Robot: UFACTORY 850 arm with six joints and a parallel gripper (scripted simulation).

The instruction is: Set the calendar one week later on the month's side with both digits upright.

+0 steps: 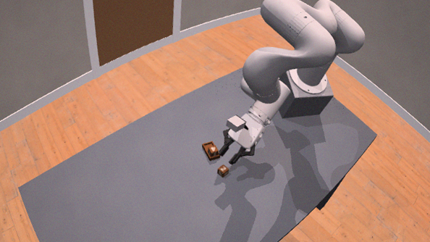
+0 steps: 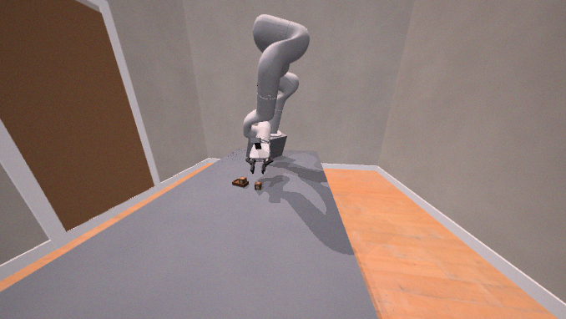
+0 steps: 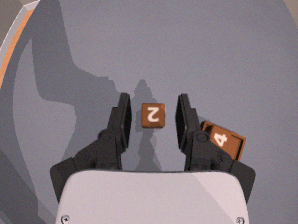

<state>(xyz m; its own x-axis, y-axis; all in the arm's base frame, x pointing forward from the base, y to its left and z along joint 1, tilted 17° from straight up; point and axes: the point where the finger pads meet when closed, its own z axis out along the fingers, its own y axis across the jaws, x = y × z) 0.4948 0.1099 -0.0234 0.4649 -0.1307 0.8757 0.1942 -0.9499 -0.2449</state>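
The number cube is 80 mm below my hand and 20 mm ahead of it. From my hand the other things lie so: brown wooden calendar tray (100 mm to the right, 90 mm below).
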